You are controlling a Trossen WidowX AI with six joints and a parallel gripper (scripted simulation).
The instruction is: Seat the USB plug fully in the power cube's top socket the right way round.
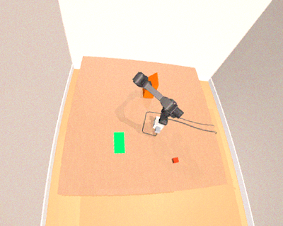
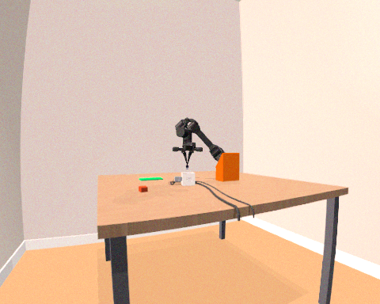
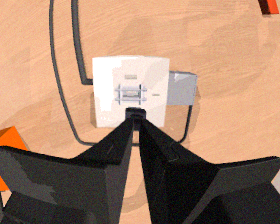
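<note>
Now: the dark USB plug 20 mm below my gripper tip. Also, from my gripper tip: USB socket: 60 mm below; flat green strip: 110 mm ahead, 330 mm to the right, 130 mm below.
</note>
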